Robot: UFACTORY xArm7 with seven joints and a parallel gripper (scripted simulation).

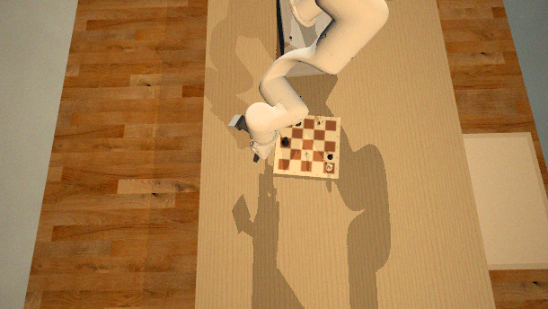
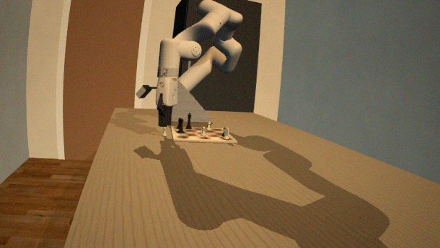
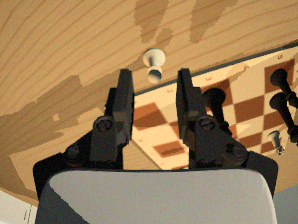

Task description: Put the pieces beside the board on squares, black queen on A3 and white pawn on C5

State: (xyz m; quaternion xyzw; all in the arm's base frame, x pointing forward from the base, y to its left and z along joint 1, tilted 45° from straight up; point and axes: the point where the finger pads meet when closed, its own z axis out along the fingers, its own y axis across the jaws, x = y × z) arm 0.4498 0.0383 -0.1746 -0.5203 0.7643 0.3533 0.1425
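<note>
My hand is 140 mm to the right of the chessboard, 50 mm above it and 30 mm past it. The rest, counted from my hand: black pawn (220 mm to the left, 40 mm below, 10 mm ahead).
</note>
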